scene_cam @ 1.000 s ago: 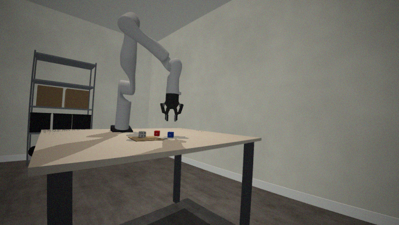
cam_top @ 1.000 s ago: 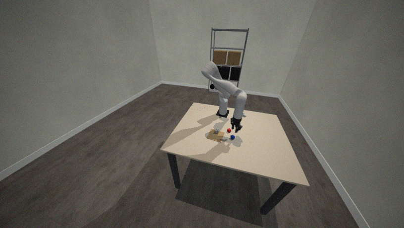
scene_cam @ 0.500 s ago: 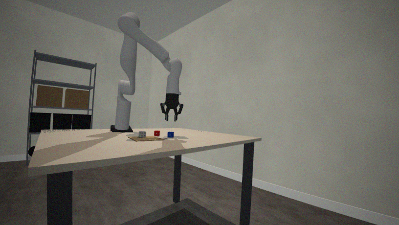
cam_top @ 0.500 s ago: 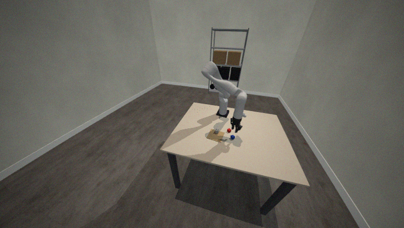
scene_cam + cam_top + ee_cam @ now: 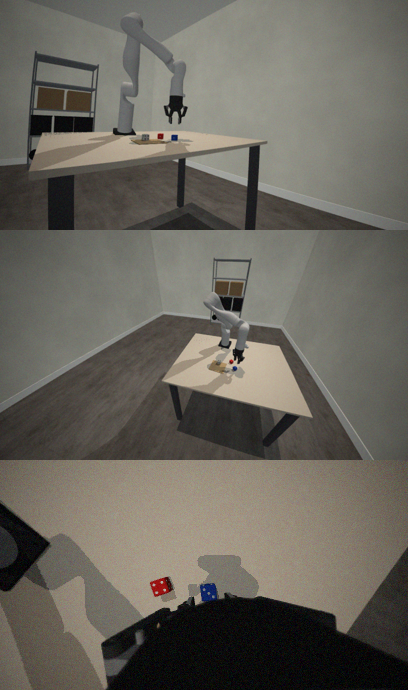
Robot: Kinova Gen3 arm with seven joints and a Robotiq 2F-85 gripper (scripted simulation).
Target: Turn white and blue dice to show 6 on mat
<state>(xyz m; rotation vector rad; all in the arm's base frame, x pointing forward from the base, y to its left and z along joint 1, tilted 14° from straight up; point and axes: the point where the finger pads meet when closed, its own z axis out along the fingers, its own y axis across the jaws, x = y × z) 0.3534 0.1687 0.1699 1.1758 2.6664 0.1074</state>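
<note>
Right now the blue die is 9 cm below my hand. Also, from my hand: tan mat (2 cm ahead, 16 cm to the right, 11 cm below); white die (3 cm behind, 16 cm to the right, 9 cm below); red die (8 cm behind, 4 cm to the right, 9 cm below).
</note>
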